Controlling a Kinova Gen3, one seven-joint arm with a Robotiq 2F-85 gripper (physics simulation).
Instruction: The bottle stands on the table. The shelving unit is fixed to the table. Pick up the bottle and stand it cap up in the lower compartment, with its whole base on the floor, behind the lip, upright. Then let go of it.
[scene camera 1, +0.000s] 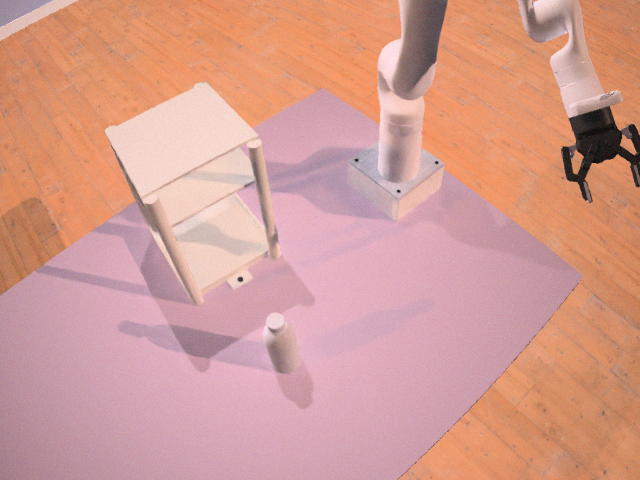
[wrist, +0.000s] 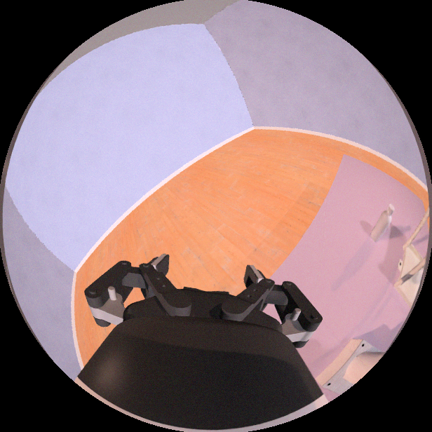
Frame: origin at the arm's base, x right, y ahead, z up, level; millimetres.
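Seen in the pictures: gripper, fingertip midpoint: (scene camera 1: 614, 194); arm's base, origin of the base link: (scene camera 1: 397, 168).
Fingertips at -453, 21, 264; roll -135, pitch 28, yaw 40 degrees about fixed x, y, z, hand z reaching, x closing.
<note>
Pixels of each thing's top centre, then the offset from my fingertips to it, as dx, dy, dz. "*": a spot on its surface instead. Level surfaces: height alone.
- white bottle, middle of its top: (scene camera 1: 275, 320) +364, +467, -175
- pink table, its level: dz -347
- white shelving unit, middle of its top: (scene camera 1: 176, 132) +685, +366, -3
- low lip, surface spot: (scene camera 1: 235, 272) * +582, +390, -337
- small fixing tab with a dark hole, surface spot: (scene camera 1: 240, 279) * +562, +394, -339
A white bottle (scene camera 1: 282, 347) (wrist: 382, 225) stands upright, cap up, on the pink table (scene camera 1: 330, 434) (wrist: 350, 200), in front of the shelving unit. The white shelving unit (scene camera 1: 178, 142) stands at the left in the scene view, with a top board, a middle shelf and a lower compartment that looks empty. A low lip (scene camera 1: 235, 272) runs along its front edge. Part of the unit (wrist: 411, 267) shows at the right edge of the wrist view. My gripper (scene camera 1: 612, 191) (wrist: 206, 268) is open and empty, at the upper right of the scene view, far from the bottle.
The robot's base block (scene camera 1: 395, 198) (wrist: 345, 367) stands on the table, right of the shelving unit in the scene view. A small fixing tab with a dark hole (scene camera 1: 240, 279) lies at the unit's front. The wooden floor (scene camera 1: 578, 392) (wrist: 215, 215) shows beyond the table edge.
</note>
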